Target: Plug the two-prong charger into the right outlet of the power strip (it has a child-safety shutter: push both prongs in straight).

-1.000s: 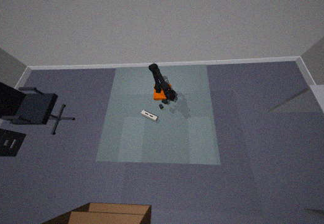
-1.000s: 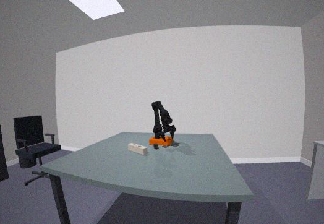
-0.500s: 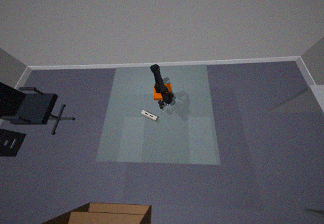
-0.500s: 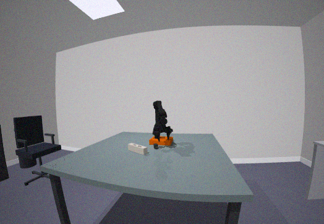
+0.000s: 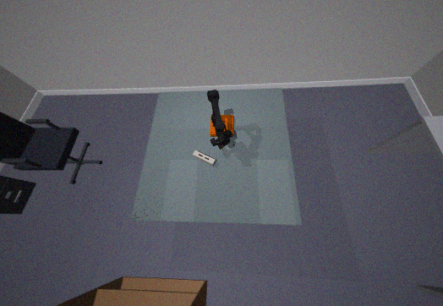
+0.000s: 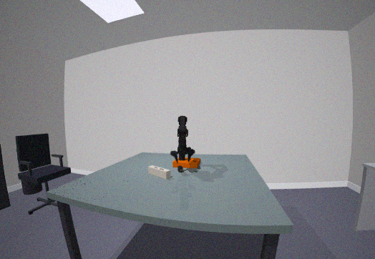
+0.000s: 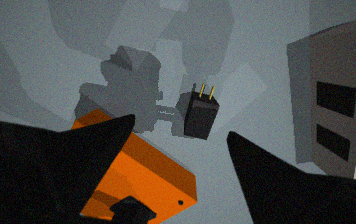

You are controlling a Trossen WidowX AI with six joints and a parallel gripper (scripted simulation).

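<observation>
My gripper tip is 5 cm above the black two-prong charger, 2 cm short of it and 1 cm to the left of it.
</observation>
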